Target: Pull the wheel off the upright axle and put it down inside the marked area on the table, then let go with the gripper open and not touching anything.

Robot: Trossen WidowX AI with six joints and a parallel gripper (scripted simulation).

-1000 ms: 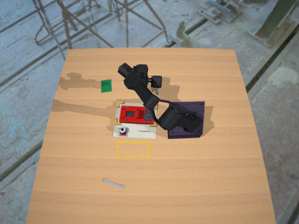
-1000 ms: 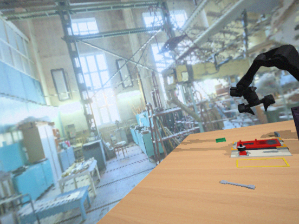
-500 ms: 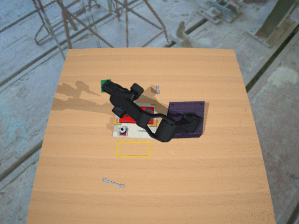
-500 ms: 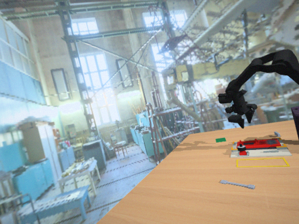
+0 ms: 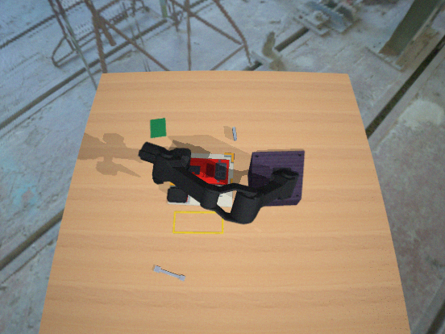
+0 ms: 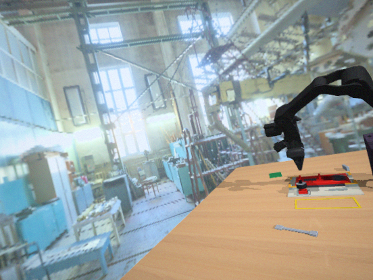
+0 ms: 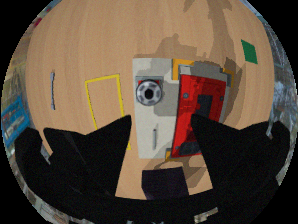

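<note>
Right now the wheel is 10 mm ahead of my gripper tip, 10 mm to the left of it and 70 mm below it. Round my gripper tip: grey wrench (50 mm ahead, 300 mm to the left, 110 mm below); then green patch (140 mm ahead, 320 mm to the right, 110 mm below).
</note>
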